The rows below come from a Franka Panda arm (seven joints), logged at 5 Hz.
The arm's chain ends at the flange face. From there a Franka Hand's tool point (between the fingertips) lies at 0.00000 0.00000 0.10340 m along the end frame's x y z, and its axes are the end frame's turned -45 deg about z.
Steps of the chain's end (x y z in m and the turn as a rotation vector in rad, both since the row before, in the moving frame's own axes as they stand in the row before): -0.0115 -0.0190 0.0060 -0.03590 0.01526 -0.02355; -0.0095 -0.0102 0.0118 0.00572 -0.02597 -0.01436; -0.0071 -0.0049 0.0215 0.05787 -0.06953 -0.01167; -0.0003 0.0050 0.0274 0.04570 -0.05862 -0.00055
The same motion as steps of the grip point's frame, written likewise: 0.0038 -0.0178 0.0059 -0.03618 -0.01459 -0.02355; -0.0010 -0.0162 0.0118 0.02241 -0.01432 -0.01436; -0.0025 -0.0178 0.0211 0.09009 -0.00824 -0.01167; -0.0047 -0.0043 0.0271 0.07377 -0.00914 -0.00055
